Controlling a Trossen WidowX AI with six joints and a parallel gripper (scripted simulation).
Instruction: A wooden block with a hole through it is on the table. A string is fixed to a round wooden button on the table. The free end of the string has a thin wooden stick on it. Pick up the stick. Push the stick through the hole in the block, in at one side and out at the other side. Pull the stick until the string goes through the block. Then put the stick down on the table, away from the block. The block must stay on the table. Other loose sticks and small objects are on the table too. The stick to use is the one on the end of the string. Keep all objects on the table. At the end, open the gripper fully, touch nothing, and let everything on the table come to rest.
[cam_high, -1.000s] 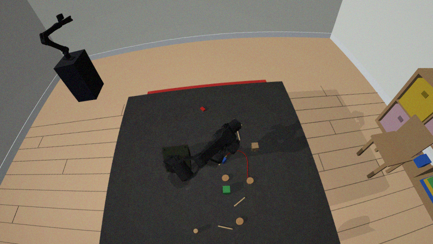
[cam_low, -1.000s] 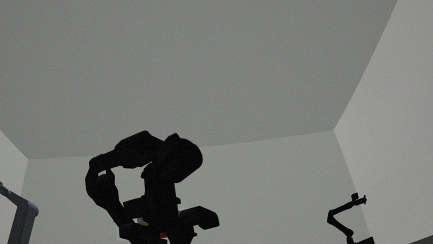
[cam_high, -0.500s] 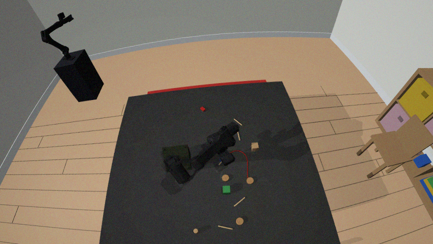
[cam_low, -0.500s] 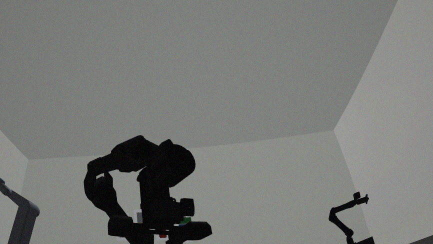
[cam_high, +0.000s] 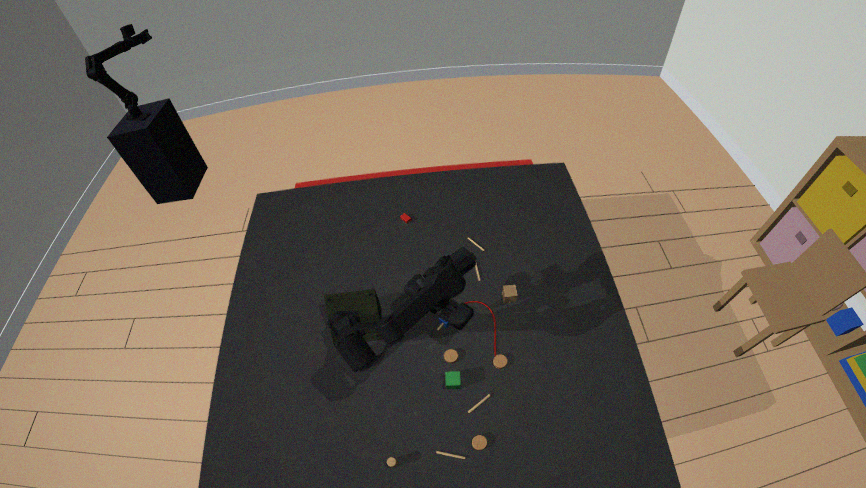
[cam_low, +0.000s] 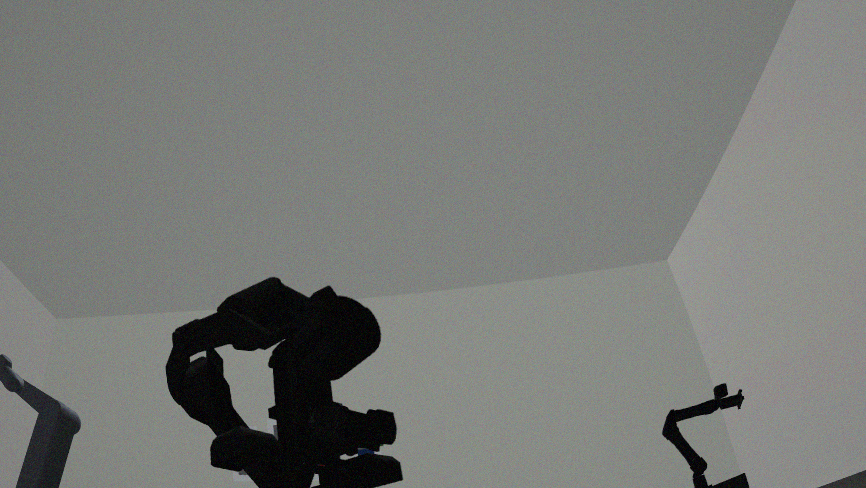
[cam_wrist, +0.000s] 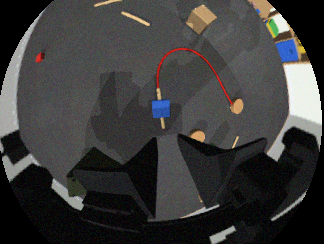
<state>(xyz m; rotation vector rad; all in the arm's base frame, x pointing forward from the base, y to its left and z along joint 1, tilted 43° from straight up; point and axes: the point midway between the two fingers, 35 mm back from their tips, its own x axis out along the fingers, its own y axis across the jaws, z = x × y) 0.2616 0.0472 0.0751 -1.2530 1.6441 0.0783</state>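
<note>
Right now the blue cube is 2 cm ahead of my gripper tip, 2 cm to the left of it and 7 cm below it. Also, from my gripper tip: green cube: 2 cm ahead, 17 cm to the right, 7 cm below; wooden block: 22 cm ahead, 9 cm to the left, 7 cm below; red piece: 9 cm behind, 43 cm to the left, 8 cm below.
</note>
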